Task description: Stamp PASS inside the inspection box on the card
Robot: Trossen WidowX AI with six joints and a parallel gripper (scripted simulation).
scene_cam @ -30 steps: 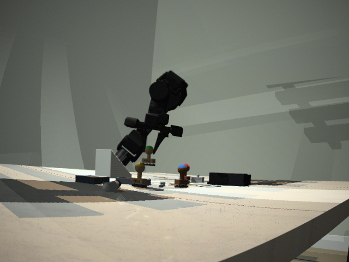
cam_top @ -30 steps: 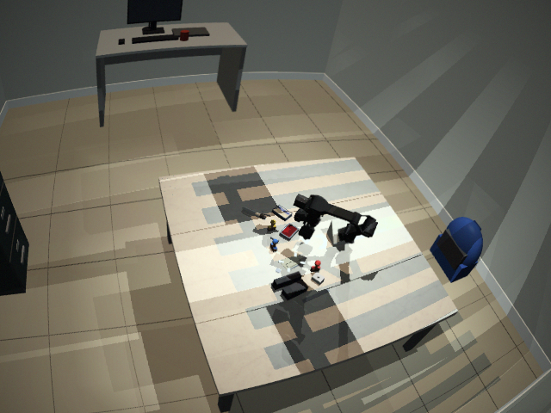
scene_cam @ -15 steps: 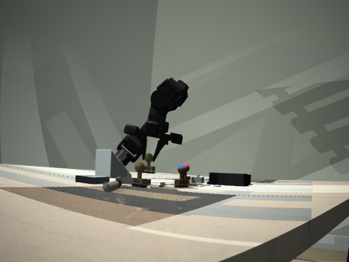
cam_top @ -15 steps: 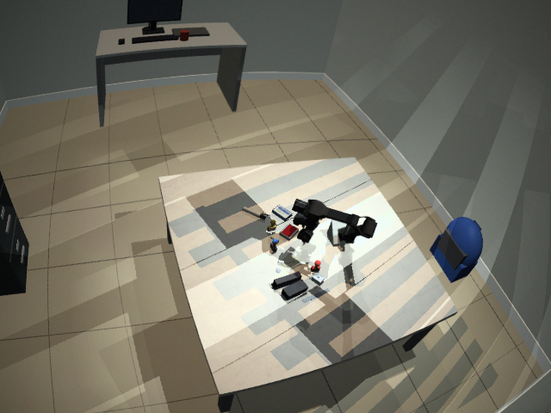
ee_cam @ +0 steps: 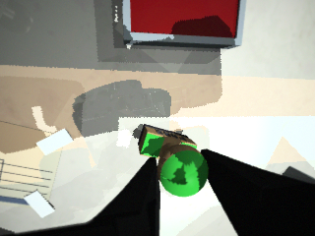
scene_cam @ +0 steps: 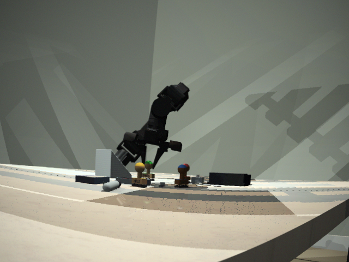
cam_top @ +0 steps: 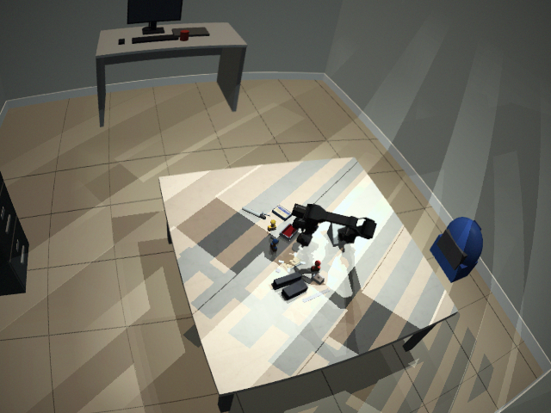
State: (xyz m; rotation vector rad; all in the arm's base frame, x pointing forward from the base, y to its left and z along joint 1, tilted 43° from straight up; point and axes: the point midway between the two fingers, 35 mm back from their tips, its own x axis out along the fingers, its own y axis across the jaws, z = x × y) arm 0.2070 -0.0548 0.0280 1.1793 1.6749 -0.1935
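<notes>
Right now the green-knobbed stamp is 20 mm below my gripper tip. Round my gripper tip: cream paper card (110 mm ahead, 80 mm to the left, 50 mm below); then red ink pad (100 mm to the right, 40 mm below, 40 mm ahead); then red-knobbed stamp (160 mm to the left, 30 mm below, 20 mm ahead).
</notes>
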